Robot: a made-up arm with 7 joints.
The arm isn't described. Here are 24 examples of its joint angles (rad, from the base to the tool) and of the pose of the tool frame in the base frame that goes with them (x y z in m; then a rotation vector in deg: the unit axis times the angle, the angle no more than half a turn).
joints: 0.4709 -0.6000 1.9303 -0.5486 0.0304 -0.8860 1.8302
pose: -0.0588 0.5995 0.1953 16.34 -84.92 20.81
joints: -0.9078 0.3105 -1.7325 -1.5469 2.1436 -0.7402 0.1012
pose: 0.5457 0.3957 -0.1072 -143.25 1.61 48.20
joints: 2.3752 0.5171 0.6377 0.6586 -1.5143 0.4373 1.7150
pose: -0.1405 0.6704 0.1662 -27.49 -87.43 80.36
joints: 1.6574 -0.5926 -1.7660 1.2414 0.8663 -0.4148 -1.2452
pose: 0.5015 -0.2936 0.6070 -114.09 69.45 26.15
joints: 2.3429 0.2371 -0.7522 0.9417 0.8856 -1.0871 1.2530
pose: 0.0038 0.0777 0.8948 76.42 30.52 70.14
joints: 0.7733 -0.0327 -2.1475 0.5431 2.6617 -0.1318 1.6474
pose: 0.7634 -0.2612 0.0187 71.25 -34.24 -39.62
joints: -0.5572 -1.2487 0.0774 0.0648 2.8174 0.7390 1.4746
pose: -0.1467 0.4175 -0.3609 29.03 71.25 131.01
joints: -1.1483 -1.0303 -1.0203 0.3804 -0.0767 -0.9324 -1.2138
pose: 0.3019 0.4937 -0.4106 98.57 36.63 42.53
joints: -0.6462 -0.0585 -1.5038 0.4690 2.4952 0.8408 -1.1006
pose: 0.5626 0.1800 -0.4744 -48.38 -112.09 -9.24
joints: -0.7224 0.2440 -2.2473 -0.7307 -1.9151 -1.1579 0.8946
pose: 0.6176 0.5132 -0.0586 -72.10 -9.56 1.18
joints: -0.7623 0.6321 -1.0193 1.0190 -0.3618 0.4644 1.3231
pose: 0.1367 -0.0066 -0.6378 -56.56 29.87 58.94
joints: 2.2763 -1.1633 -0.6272 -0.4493 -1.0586 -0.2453 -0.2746
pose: 0.2471 -0.3719 0.7519 -98.51 37.11 -39.42
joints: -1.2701 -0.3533 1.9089 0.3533 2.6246 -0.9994 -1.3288
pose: 0.0422 -0.1949 0.4641 31.29 94.95 -8.97
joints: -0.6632 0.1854 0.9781 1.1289 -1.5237 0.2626 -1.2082
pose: -0.0933 -0.3323 0.2422 -67.94 -56.73 41.42
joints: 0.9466 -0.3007 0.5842 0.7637 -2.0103 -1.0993 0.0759
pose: -0.3349 0.0687 0.2813 -47.95 -93.28 -43.04
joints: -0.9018 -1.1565 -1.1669 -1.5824 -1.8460 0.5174 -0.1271
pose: 0.5511 0.1457 -0.4181 21.62 -47.31 37.30
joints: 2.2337 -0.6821 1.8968 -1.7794 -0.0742 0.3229 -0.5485
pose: -0.1375 -0.1487 -0.1007 -107.80 -56.51 -86.36
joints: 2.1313 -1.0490 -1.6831 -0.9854 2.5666 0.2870 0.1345
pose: 0.5944 0.1734 0.6134 73.62 -107.52 77.59
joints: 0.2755 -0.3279 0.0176 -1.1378 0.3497 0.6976 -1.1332
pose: -0.1348 -0.2604 -0.4193 -33.40 -31.72 38.29
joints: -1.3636 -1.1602 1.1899 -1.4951 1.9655 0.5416 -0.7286
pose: -0.1473 0.4471 0.3351 -48.63 53.11 -59.10
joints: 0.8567 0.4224 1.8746 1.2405 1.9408 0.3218 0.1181
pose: 0.1418 0.4977 0.4449 -87.40 137.07 -74.44
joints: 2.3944 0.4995 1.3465 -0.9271 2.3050 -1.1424 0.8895
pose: -0.1675 0.5123 0.0155 56.82 153.05 27.03
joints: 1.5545 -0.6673 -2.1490 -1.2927 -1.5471 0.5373 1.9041
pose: 0.8682 -0.0099 0.2143 -89.89 -54.75 28.31
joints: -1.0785 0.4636 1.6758 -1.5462 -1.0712 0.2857 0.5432
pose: -0.2506 -0.2607 0.2583 -7.20 128.17 6.52
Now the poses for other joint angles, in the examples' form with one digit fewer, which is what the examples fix.
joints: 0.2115 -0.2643 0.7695 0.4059 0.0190 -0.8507 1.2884
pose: -0.502 0.093 0.217 71.0 -122.4 22.5
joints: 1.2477 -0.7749 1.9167 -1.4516 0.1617 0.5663 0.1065
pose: -0.129 0.183 -0.223 -68.8 -17.1 -126.2
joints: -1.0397 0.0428 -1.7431 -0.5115 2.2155 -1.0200 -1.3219
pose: 0.529 0.421 -0.142 108.4 -121.2 -28.0
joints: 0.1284 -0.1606 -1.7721 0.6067 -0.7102 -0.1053 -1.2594
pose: 0.492 -0.315 -0.302 -2.8 92.4 94.2
